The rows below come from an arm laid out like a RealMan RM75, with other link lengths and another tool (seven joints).
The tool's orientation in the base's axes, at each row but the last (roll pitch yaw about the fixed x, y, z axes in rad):
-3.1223, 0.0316, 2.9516
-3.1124, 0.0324, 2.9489
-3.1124, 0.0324, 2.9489
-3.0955, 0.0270, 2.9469
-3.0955, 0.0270, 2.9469
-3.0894, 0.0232, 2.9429
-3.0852, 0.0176, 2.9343
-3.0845, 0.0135, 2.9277
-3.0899, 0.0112, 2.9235
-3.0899, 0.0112, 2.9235
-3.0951, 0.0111, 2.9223
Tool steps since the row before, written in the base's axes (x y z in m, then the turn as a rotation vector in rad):
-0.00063, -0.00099, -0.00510, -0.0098, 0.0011, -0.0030
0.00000, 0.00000, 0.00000, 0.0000, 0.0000, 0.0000
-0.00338, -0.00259, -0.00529, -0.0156, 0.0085, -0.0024
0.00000, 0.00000, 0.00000, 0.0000, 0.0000, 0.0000
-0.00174, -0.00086, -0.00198, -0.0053, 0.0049, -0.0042
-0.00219, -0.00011, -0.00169, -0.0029, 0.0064, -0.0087
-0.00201, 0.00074, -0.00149, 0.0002, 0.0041, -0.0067
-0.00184, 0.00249, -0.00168, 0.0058, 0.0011, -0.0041
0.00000, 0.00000, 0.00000, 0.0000, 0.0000, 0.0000
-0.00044, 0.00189, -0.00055, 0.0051, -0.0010, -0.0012
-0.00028, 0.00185, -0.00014, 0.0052, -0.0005, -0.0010
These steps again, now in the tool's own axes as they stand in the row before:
0.00059, -0.00099, 0.00510, 0.0099, -0.0007, 0.0027
0.00000, 0.00000, 0.00000, 0.0000, 0.0000, 0.0000
0.00299, -0.00304, 0.00529, 0.0170, 0.0054, 0.0017
0.00000, 0.00000, 0.00000, 0.0000, 0.0000, 0.0000
0.00159, -0.00109, 0.00199, 0.0063, 0.0040, 0.0039
0.00216, -0.00045, 0.00167, 0.0043, 0.0061, 0.0083
0.00215, 0.00039, 0.00143, 0.0008, 0.0044, 0.0064
0.00235, 0.00213, 0.00153, -0.0054, 0.0025, 0.0040
0.00000, 0.00000, 0.00000, 0.0000, 0.0000, 0.0000
0.00084, 0.00178, 0.00045, -0.0052, 0.0002, 0.0012
0.00068, 0.00175, 0.00005, -0.0052, 0.0007, 0.0010

